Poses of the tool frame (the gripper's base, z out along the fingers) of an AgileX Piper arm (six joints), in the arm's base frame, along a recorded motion.
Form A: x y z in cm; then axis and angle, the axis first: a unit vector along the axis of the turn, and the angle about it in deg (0 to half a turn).
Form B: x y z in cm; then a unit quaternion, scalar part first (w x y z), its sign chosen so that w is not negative. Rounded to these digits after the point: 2 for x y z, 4 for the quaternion.
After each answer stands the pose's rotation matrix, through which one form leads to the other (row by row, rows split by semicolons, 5 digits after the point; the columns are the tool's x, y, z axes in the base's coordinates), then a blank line. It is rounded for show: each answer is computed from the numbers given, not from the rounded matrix.
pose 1, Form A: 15.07 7.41 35.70 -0.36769 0.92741 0.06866 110.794
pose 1, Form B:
15.07 7.41 35.70 0.5679 -0.3026 0.7634 0.0565
-0.17182 -0.52625 0.83279; -0.39787 0.81042 0.43002; -0.90121 -0.25746 -0.34862

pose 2, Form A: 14.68 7.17 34.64 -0.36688 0.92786 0.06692 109.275
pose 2, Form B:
14.68 7.17 34.64 0.5787 -0.2992 0.7567 0.0546
-0.15107 -0.51595 0.84319; -0.38961 0.81501 0.42890; -0.90850 -0.26373 -0.32415

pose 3, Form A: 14.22 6.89 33.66 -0.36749 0.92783 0.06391 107.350
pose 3, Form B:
14.22 6.89 33.66 0.5924 -0.2961 0.7475 0.0515
-0.12289 -0.50365 0.85512; -0.38164 0.81938 0.42775; -0.91610 -0.27379 -0.29291

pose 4, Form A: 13.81 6.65 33.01 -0.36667 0.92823 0.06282 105.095
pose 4, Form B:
13.81 6.65 33.01 0.6081 -0.2911 0.7369 0.0499
-0.09096 -0.48964 0.86717; -0.36834 0.82557 0.42751; -0.92523 -0.28052 -0.25545

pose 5, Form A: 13.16 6.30 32.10 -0.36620 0.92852 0.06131 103.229
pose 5, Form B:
13.16 6.30 32.10 0.6209 -0.2870 0.7278 0.0481
-0.06405 -0.47751 0.87629; -0.35815 0.83059 0.42643; -0.93146 -0.28653 -0.22422

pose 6, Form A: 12.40 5.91 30.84 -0.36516 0.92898 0.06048 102.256
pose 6, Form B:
12.40 5.91 30.84 0.6276 -0.2843 0.7233 0.0471
-0.05063 -0.47034 0.88103; -0.35213 0.83392 0.42495; -0.93458 -0.28873 -0.20785

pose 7, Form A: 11.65 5.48 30.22 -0.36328 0.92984 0.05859 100.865
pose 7, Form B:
11.65 5.48 30.22 0.6370 -0.2800 0.7168 0.0452
-0.03165 -0.45900 0.88787; -0.34392 0.83907 0.42151; -0.93846 -0.29202 -0.18442

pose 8, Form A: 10.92 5.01 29.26 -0.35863 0.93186 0.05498 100.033
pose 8, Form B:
10.92 5.01 29.26 0.6426 -0.2748 0.7140 0.0421
-0.02319 -0.44655 0.89446; -0.33827 0.84543 0.41330; -0.94076 -0.29299 -0.17067

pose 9, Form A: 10.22 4.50 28.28 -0.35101 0.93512 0.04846 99.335
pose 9, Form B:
10.22 4.50 28.28 0.6472 -0.2676 0.7128 0.0369
-0.01901 -0.42929 0.90296; -0.33366 0.85408 0.39903; -0.94250 -0.29369 -0.15948

